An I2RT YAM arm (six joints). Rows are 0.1 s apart.
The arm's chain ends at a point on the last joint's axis. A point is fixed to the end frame.
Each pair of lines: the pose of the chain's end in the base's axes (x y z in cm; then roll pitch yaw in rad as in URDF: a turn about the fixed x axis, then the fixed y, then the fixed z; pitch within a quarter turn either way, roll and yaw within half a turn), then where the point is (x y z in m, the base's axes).
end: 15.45 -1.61 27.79 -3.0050 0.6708 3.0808
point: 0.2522 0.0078 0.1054
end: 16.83 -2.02 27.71 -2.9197 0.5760 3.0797
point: 0.2492 -0.0122 0.0947
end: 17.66 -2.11 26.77 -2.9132 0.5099 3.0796
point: 0.2453 -0.0136 0.0803
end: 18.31 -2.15 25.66 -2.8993 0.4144 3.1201
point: 0.2333 -0.0136 0.0635
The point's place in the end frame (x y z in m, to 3 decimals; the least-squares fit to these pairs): 0.032 0.056 0.189
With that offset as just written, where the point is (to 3 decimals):
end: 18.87 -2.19 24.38 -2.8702 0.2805 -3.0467
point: 0.212 -0.016 0.046
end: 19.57 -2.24 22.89 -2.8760 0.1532 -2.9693
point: 0.193 -0.018 0.029
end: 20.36 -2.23 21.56 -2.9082 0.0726 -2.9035
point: 0.184 -0.016 0.017
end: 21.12 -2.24 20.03 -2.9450 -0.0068 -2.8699
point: 0.174 -0.014 0.004
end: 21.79 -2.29 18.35 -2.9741 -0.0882 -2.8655
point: 0.164 -0.013 -0.009
